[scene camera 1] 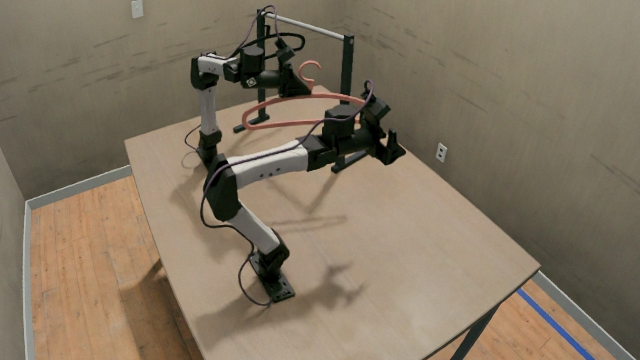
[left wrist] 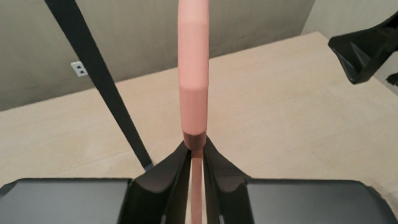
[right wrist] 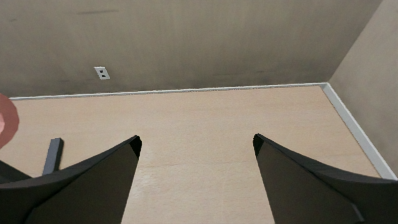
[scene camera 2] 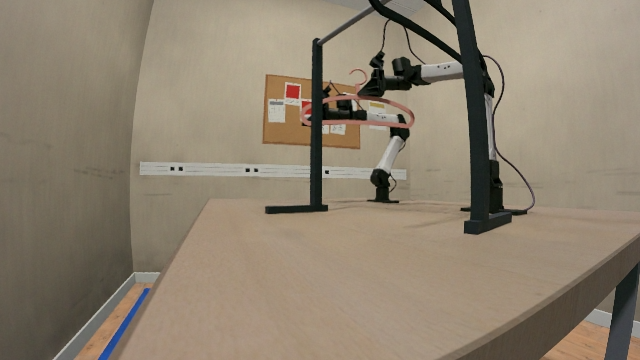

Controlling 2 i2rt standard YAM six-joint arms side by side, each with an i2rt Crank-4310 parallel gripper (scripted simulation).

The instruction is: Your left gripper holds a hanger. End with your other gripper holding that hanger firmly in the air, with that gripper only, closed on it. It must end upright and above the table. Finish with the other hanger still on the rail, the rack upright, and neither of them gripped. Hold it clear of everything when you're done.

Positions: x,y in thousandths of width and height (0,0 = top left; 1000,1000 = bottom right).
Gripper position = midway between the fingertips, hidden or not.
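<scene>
My left gripper (scene camera 1: 487,257) and my right gripper (scene camera 1: 620,399) are both visible to me in that view. Through the left wrist camera I see my left gripper (left wrist: 496,618) together with my right gripper (left wrist: 896,154). Scene camera 2 also has my left gripper (scene camera 2: 559,262), while the right wrist view has my right gripper (right wrist: 496,614).
</scene>
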